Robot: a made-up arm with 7 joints.
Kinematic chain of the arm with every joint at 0, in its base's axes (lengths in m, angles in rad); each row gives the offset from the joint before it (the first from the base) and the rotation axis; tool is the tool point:
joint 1: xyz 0 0 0 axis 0 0.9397 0.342
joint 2: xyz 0 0 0 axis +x
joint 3: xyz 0 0 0 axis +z
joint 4: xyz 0.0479 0 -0.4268 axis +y
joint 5: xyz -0.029 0 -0.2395 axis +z
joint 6: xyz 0 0 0 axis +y
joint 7: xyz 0 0 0 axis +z
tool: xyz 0 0 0
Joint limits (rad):
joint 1: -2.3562..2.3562
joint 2: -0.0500..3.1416
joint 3: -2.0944..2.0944
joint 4: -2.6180..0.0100
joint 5: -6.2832..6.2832
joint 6: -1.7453..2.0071
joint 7: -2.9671..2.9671
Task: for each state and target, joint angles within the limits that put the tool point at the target. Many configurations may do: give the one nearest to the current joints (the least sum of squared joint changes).
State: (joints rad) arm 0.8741 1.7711 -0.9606 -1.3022 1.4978 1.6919 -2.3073
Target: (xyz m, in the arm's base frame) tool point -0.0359 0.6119 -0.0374
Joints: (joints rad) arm 0.8163 1.9215 -0.9027 -1.0970 1.4978 1.6919 -2.3073
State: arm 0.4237 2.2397 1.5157 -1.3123 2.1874 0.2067 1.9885
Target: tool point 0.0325 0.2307 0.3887
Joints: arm 0.2361 1.9464 1.6981 -1.9840 2.1874 0.2067 1.9885
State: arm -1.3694 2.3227 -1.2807 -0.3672 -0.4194 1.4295 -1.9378
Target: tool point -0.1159 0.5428 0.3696
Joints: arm -0.9568 2.3727 -1.0326 -0.4569 -0.4194 1.4295 -1.9378
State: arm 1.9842 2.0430 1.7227 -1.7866 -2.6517 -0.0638 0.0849
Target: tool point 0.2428 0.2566 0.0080
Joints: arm 2.0077 2.0215 1.7019 -2.4077 -2.6517 -0.0638 0.0849
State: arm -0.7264 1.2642 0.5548 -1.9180 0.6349 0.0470 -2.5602
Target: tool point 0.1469 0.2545 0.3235
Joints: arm -1.1345 1.5484 0.3290 -2.0550 0.6349 0.0470 -2.5602
